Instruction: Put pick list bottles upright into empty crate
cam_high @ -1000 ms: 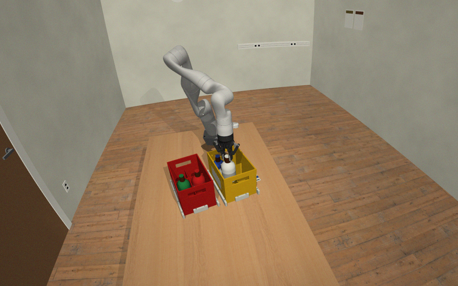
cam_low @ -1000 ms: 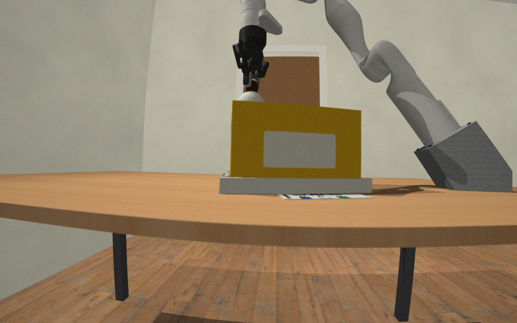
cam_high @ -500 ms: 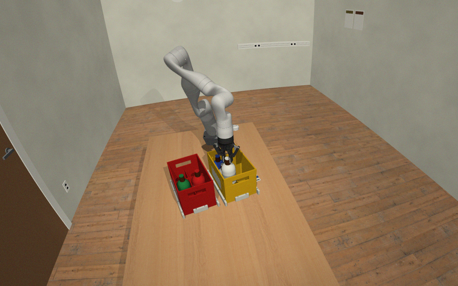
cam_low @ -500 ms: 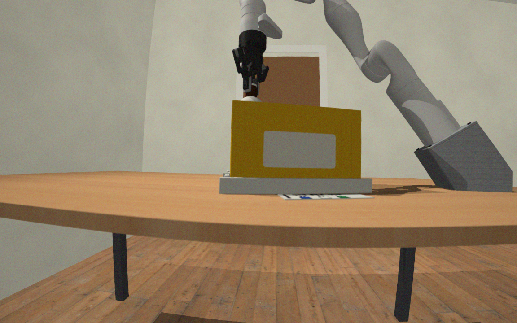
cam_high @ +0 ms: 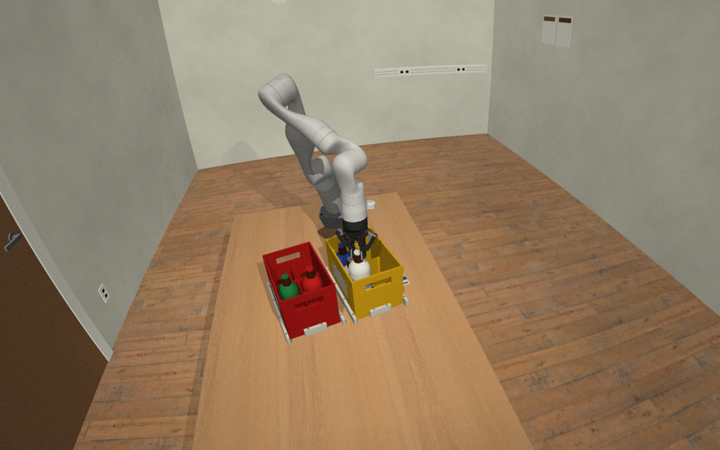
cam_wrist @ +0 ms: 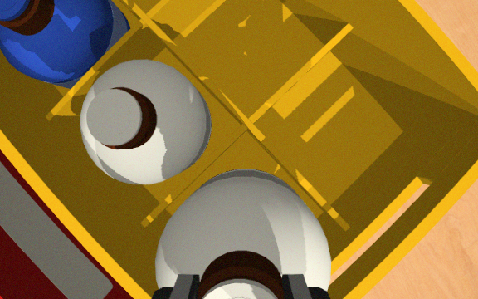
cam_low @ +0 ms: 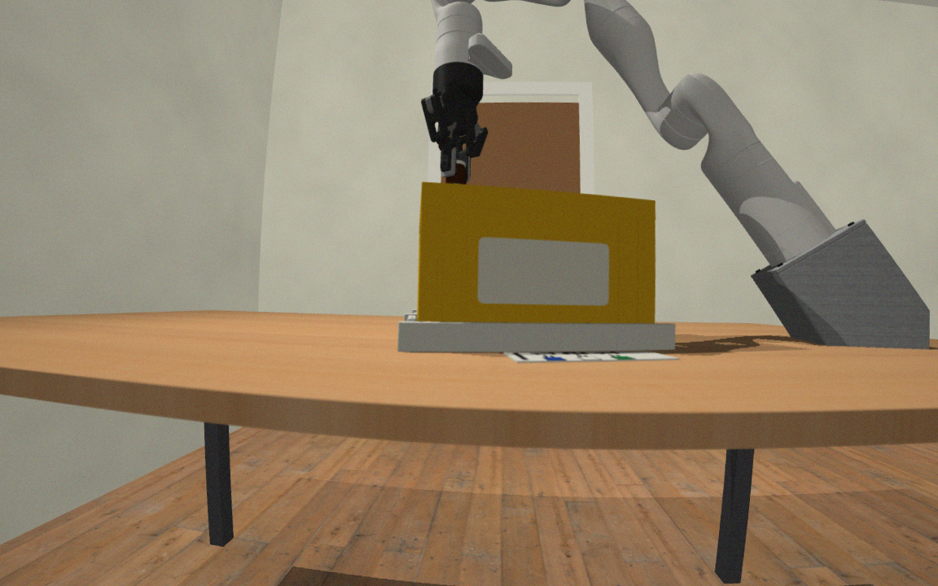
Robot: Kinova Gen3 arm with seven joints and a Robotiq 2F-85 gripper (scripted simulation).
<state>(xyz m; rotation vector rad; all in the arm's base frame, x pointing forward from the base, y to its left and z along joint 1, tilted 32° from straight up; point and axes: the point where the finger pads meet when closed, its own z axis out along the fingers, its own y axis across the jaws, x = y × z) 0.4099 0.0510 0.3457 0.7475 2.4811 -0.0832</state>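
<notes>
The yellow crate is 16 cm below my hand, 9 cm behind it and 4 cm to the left of it. Round my hand: red bottle (16 cm to the right, 16 cm below, 8 cm behind); then red crate (20 cm to the right, 16 cm below, 8 cm behind); then blue bottle (17 cm behind, 16 cm below, 2 cm to the right).
</notes>
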